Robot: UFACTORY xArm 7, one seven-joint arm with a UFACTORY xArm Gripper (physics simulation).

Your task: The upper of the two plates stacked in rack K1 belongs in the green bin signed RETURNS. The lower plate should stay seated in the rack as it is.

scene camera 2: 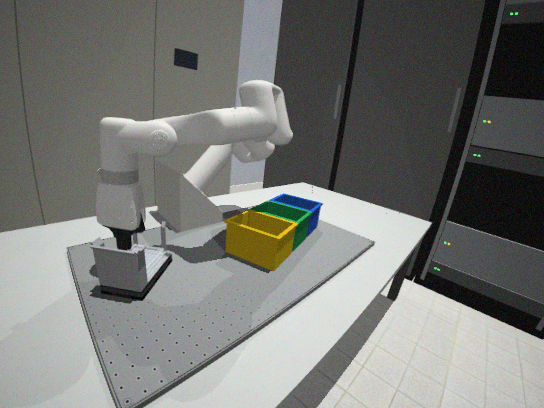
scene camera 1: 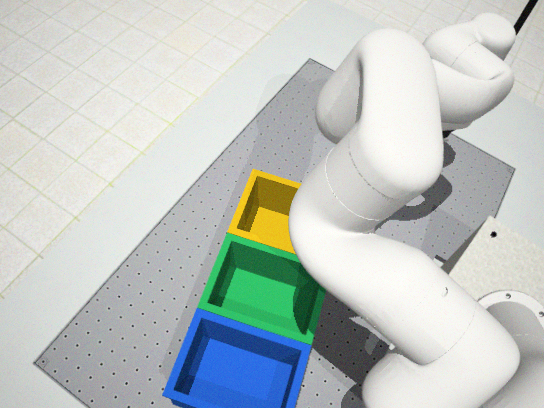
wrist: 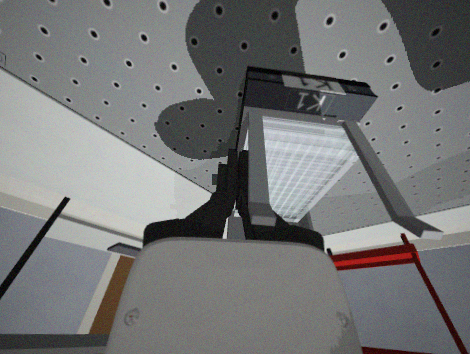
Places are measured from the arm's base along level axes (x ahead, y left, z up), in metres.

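Pixels of known places: gripper, fingertip midpoint: (wrist: 236, 161); arm's base, link origin: (scene camera 2: 190, 187) (scene camera 1: 506, 329).
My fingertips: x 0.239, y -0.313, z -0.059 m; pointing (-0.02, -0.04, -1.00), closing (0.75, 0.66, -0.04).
Observation:
For each thing: its middle in the pictures, then the offset to it from my fingertips. "*": a spot on its surface instead. Level surfaces: height alone.
- Rack K1, body centre: (wrist: 284, 195) (scene camera 2: 136, 254) 0.053 m ahead, 0.013 m left, 0.013 m up
- ribbed plate material, body centre: (wrist: 281, 186) (scene camera 2: 136, 261) 0.058 m ahead, 0.009 m left, 0.002 m down
- green bin, body centre: (scene camera 1: 264, 298) (scene camera 2: 280, 224) 0.103 m ahead, 0.453 m left, 0.003 m up
- blue bin, surface spot: (scene camera 1: 235, 367) * 0.085 m ahead, 0.559 m left, 0.041 m down
- grey perforated board, surface height: 0.047 m down
Rack K1 (scene camera 2: 120, 267) (wrist: 285, 102) stands on the perforated board, with grey walls, corner posts and a black base. Clear, ribbed plate material (scene camera 2: 158, 254) (wrist: 305, 160) shows inside it; I cannot tell the upper plate from the lower. My gripper (scene camera 2: 124, 246) (wrist: 236, 161) points down, shut and empty. Its black fingertips are at one side of the rack, low behind the wall's top edge in scene view 2 and beside a corner post in the wrist view. The green bin (scene camera 1: 260, 290) (scene camera 2: 301, 231) is empty where its inside shows; its RETURNS sign cannot be read. The arm hides the rack in scene view 1.
The yellow bin (scene camera 1: 272, 225) (scene camera 2: 257, 246) and the blue bin (scene camera 1: 235, 367) (scene camera 2: 313, 220) adjoin the green bin on either side. The bins stand on the grey perforated board (scene camera 1: 140, 300) (scene camera 2: 175, 330). Upright rack posts rise near the fingers. The arm passes above part of the bins in scene view 1.

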